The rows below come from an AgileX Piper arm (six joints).
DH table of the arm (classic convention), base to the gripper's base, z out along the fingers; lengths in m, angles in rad. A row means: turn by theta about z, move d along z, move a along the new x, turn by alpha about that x. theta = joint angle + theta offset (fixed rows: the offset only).
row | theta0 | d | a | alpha
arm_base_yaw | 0 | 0.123 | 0 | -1.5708
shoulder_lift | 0.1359 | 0 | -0.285 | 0
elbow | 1.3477 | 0 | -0.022 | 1.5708
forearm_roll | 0 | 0.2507 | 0 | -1.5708
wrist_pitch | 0 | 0 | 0 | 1.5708
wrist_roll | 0 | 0.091 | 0 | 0
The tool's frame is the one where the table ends.
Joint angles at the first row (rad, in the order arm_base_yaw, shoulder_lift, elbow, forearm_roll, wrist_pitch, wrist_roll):
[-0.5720 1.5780 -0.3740 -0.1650 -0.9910 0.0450]
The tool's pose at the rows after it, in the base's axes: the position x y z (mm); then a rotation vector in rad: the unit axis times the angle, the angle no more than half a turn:
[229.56 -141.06 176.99 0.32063 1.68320 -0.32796]
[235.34 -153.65 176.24 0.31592 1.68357 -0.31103]
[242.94 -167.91 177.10 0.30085 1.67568 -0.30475]
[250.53 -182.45 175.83 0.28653 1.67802 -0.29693]
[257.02 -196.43 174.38 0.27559 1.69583 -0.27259]
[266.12 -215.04 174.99 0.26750 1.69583 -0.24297]
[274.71 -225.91 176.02 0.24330 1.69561 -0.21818]
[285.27 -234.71 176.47 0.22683 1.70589 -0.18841]
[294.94 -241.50 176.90 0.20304 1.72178 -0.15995]
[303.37 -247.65 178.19 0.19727 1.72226 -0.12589]
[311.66 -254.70 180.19 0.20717 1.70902 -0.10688]
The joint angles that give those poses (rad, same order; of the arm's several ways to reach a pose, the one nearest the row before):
[-0.6220 1.6090 -0.4120 -0.2540 -0.9900 0.0810]
[-0.6640 1.6460 -0.4590 -0.3220 -0.9870 0.1220]
[-0.7010 1.6860 -0.5180 -0.3830 -0.9870 0.1520]
[-0.7340 1.7310 -0.5790 -0.4420 -0.9810 0.1810]
[-0.7670 1.7690 -0.6410 -0.5200 -0.9560 0.2340]
[-0.8020 1.8180 -0.7270 -0.6040 -0.9410 0.3060]
[-0.8160 1.8530 -0.7920 -0.6680 -0.9340 0.3550]
[-0.8180 1.8870 -0.8590 -0.7250 -0.9120 0.4110]
[-0.8180 1.9160 -0.9200 -0.7880 -0.8900 0.4660]
[-0.8180 1.9420 -0.9740 -0.8350 -0.8820 0.5270]
[-0.8160 1.9680 -1.0260 -0.8490 -0.8770 0.5700]

